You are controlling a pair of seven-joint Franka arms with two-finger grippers.
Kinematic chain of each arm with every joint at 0, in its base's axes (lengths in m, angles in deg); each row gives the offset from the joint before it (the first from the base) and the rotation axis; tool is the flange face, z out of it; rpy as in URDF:
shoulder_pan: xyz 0 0 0.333 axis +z
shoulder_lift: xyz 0 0 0 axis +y
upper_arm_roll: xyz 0 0 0.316 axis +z
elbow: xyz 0.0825 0 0 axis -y
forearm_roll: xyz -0.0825 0 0.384 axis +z
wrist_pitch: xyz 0 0 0 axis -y
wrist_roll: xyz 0.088 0 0 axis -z
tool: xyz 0 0 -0.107 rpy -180 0 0
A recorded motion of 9 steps. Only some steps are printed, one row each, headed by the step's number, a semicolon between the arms.
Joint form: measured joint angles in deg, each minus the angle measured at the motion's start. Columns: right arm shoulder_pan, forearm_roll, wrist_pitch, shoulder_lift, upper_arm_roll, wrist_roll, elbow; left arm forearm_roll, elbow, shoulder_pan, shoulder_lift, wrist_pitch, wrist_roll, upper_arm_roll.
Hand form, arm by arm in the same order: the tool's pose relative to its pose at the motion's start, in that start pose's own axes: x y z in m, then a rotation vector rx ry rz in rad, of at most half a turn. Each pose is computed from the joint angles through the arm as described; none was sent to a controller.
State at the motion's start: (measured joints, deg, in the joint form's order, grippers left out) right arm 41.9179 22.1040 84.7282 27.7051 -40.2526 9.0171 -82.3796; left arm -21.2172 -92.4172 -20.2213 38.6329 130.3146 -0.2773 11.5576
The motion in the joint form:
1: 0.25 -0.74 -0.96 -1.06 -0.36 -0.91 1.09; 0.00 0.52 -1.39 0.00 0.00 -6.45 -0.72
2: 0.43 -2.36 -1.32 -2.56 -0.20 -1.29 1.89; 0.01 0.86 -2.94 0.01 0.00 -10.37 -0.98
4: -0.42 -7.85 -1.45 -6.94 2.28 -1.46 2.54; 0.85 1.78 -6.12 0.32 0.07 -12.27 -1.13
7: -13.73 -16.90 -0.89 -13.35 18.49 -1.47 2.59; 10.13 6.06 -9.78 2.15 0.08 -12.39 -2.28
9: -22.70 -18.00 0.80 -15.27 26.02 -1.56 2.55; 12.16 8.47 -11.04 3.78 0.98 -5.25 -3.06
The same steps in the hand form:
1: -0.0074 0.0006 -0.0168 -0.0013 0.0170 -0.0247; -0.0039 0.0249 0.0009 -0.0092 -0.0006 -0.0769
2: -0.0162 0.0010 -0.0344 -0.0107 0.0439 -0.0449; -0.0086 0.0464 0.0021 -0.0130 -0.0020 -0.1136
4: -0.0380 0.0065 -0.0702 -0.0453 0.1055 -0.0815; -0.0182 0.0863 0.0053 -0.0059 0.0005 -0.0771
7: -0.0584 0.0297 -0.1082 -0.0743 0.1747 -0.1271; -0.0251 0.1459 0.0057 0.0911 0.0488 0.1161
9: -0.0581 0.0578 -0.1265 -0.0392 0.2216 -0.1084; -0.0270 0.1722 0.0106 0.1064 0.0696 0.3010

